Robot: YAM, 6 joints.
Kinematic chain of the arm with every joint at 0, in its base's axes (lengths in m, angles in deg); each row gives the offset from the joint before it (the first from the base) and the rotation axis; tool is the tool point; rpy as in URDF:
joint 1: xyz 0 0 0.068 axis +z
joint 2: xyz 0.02 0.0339 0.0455 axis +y
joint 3: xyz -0.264 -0.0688 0 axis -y
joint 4: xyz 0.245 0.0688 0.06 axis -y
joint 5: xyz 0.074 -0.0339 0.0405 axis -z
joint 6: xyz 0.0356 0 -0.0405 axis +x
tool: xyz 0 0 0 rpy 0 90 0
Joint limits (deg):
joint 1: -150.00..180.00
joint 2: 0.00..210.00
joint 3: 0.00..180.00
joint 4: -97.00..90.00
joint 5: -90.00..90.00
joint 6: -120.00..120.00
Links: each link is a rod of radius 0.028 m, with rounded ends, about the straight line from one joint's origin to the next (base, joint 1, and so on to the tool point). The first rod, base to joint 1, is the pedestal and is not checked.
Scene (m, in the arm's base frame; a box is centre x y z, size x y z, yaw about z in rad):
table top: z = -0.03
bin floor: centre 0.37 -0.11 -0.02 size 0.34 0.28 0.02 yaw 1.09
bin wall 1: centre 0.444 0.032 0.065 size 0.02 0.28 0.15 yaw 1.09
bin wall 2: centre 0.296 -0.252 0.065 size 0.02 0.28 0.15 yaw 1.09
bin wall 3: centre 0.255 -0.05 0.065 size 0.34 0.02 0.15 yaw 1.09
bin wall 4: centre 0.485 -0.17 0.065 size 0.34 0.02 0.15 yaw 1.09
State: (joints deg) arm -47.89 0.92 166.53 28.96 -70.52 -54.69
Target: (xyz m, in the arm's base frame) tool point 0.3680 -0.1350 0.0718
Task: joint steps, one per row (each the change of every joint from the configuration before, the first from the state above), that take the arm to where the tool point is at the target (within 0.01 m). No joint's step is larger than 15 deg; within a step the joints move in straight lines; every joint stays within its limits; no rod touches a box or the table.
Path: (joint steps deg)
1: 2.56 13.74 -11.42 -2.77 0.63 0.00
2: 2.56 13.74 -11.41 -2.76 0.63 0.00
3: 2.56 13.74 -11.42 -2.77 0.63 0.00
4: 2.56 13.74 -11.42 -2.76 0.63 0.00
5: 2.55 13.74 -11.41 -2.77 0.63 0.00
6: 2.56 13.74 -11.42 -2.76 0.63 0.00
7: 2.56 13.73 -11.41 -2.77 0.64 0.00
8: 2.56 13.74 -11.42 -2.76 0.63 0.00
9: 2.56 13.74 -11.42 -2.77 0.63 0.00

